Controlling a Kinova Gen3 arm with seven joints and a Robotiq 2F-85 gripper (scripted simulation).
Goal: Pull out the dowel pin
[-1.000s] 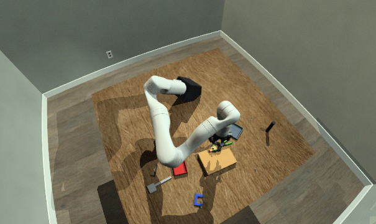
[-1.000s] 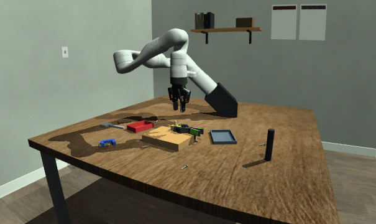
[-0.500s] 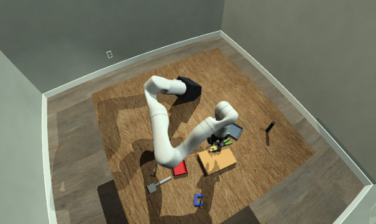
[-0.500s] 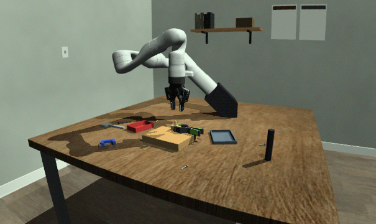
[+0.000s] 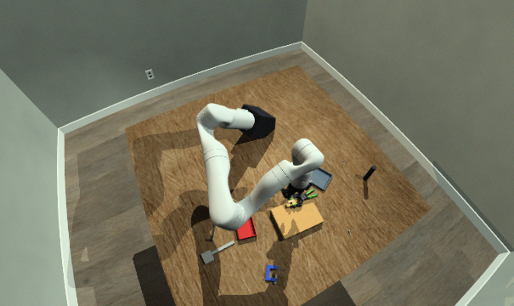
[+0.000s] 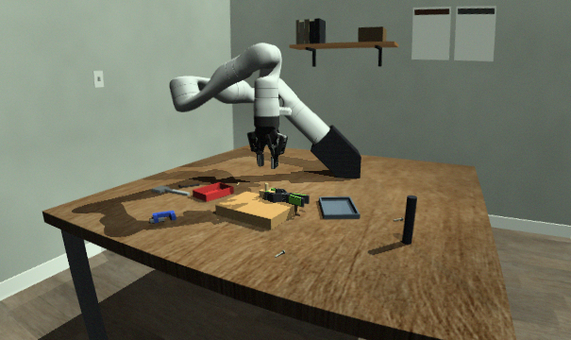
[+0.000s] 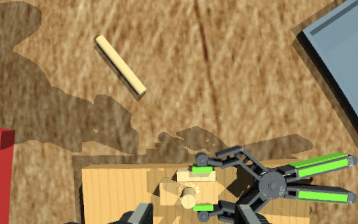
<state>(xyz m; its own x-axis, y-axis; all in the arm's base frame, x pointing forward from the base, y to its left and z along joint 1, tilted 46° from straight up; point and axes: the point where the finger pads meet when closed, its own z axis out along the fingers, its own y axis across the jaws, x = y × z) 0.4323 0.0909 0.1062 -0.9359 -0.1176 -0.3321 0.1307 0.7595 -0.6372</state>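
Now: hand 9 cm above the dowel pin. From my hand the other things lie so: thin pale stick 12 cm behind, 6 cm to the right, 14 cm below; then small wooden block 11 cm below; then tan bench board 6 cm ahead, 12 cm below.
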